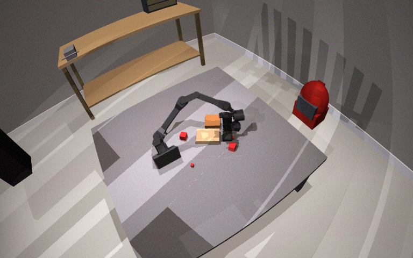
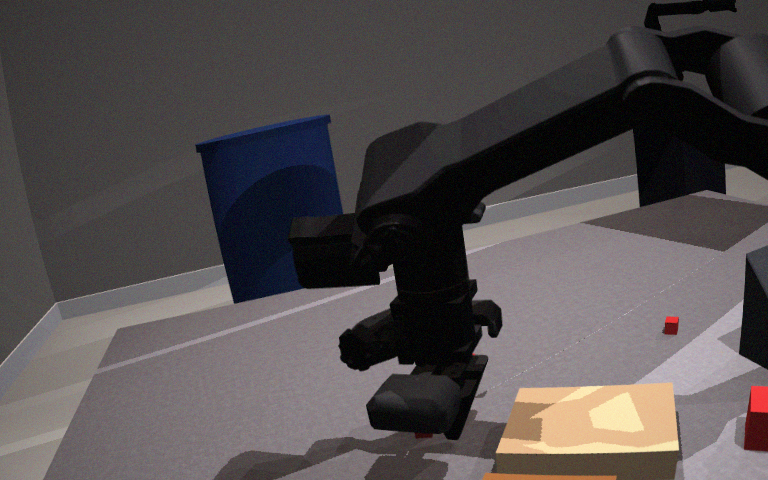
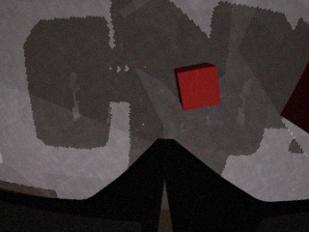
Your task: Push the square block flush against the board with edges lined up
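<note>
The tan board is 90 mm to the left of my gripper tip, 90 mm behind it and 10 mm above it. From my gripper tip the other things lie so: orange square block (170 mm to the left, 10 mm ahead, 10 mm above).
</note>
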